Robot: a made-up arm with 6 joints. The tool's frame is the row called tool. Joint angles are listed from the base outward.
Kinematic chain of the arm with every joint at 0, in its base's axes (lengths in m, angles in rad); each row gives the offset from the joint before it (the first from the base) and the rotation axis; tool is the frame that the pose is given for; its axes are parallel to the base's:
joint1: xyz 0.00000 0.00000 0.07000 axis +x
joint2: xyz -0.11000 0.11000 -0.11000 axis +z
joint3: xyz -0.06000 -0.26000 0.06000 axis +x
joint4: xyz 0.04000 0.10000 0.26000 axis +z
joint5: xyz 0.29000 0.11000 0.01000 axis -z
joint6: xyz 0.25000 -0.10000 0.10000 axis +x
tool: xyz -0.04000 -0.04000 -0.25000
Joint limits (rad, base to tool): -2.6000..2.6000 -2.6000..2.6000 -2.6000..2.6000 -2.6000..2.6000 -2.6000..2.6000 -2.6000..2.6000
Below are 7 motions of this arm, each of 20 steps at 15 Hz.
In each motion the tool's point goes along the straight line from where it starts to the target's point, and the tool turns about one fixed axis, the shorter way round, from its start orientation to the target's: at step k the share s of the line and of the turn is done. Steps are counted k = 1, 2, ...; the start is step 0. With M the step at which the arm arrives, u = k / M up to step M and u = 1 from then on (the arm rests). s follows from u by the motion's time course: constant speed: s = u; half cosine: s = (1 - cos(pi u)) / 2; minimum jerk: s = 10 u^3 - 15 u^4 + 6 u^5.
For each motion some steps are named. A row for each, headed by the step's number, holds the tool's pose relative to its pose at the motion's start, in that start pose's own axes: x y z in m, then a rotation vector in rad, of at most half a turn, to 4 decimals.
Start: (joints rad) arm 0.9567 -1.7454 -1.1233 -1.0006 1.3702 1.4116
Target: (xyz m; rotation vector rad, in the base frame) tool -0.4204 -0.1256 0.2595 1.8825 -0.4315 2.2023
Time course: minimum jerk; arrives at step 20
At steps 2, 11, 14, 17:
2: 0.0001 -0.0020 0.0007 -0.0112 -0.0002 -0.0004
11: 0.0083 -0.1371 0.0516 -0.7788 -0.0162 -0.0267
14: 0.0117 -0.1935 0.0727 -1.0990 -0.0228 -0.0377
17: 0.0137 -0.2250 0.0846 -1.2782 -0.0265 -0.0439

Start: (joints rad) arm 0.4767 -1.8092 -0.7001 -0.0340 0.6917 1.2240
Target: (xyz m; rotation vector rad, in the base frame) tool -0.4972 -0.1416 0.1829 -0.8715 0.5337 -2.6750
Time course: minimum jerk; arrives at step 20
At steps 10, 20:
10: 0.0246 -0.1321 0.1749 -0.4641 -0.1992 -0.2158
20: 0.0493 -0.2643 0.3498 -0.9281 -0.3983 -0.4316

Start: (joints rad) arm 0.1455 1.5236 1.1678 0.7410 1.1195 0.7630
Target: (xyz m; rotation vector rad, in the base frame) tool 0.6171 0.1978 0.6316 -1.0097 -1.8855 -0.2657
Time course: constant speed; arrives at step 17
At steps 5, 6, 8, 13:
5: -0.0367 0.0908 0.1111 0.4657 0.4217 -0.0238
6: -0.0440 0.1090 0.1333 0.5589 0.5060 -0.0286
8: -0.0587 0.1453 0.1777 0.7452 0.6747 -0.0381
13: -0.0953 0.2361 0.2888 1.2109 1.0964 -0.0620

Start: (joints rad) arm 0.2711 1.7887 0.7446 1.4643 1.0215 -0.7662
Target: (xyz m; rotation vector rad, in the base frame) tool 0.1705 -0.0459 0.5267 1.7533 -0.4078 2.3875
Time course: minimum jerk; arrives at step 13
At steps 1, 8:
1: -0.0009 0.0003 0.0011 0.0027 -0.0034 0.0018
8: -0.1642 0.0460 0.1983 0.4786 -0.5971 0.3069

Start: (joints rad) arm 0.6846 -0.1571 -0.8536 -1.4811 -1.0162 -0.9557
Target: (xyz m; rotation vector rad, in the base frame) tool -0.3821 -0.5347 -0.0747 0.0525 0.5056 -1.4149
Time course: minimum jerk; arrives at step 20
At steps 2, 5, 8, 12, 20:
2: -0.0029 0.0023 -0.0022 0.0084 0.0076 -0.0041
5: -0.0351 0.0280 -0.0270 0.1012 0.0920 -0.0495
8: -0.1077 0.0858 -0.0829 0.3103 0.2821 -0.1517
12: -0.2315 0.1845 -0.1783 0.6673 0.6066 -0.3263
20: -0.3392 0.2703 -0.2612 0.9777 0.8887 -0.4780

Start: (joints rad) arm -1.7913 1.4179 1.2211 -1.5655 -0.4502 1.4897
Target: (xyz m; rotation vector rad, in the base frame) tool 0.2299 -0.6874 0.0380 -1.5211 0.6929 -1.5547
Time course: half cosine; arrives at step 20
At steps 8, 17, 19, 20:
8: 0.0592 -0.1664 0.0899 -0.4814 -0.1340 -0.2681
17: 0.1620 -0.4555 0.2459 -1.3175 -0.3667 -0.7337
19: 0.1703 -0.4787 0.2585 -1.3848 -0.3855 -0.7713
20: 0.1714 -0.4817 0.2601 -1.3934 -0.3879 -0.7760

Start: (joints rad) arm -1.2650 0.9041 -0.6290 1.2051 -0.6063 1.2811
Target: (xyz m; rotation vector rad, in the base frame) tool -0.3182 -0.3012 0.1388 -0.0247 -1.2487 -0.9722
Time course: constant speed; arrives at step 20
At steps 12, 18, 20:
12: -0.1232 -0.1286 -0.1630 -0.7719 0.9611 0.5294
18: -0.1847 -0.1929 -0.2445 -1.1578 1.4417 0.7940
20: -0.2053 -0.2143 -0.2717 -1.2864 1.6019 0.8823

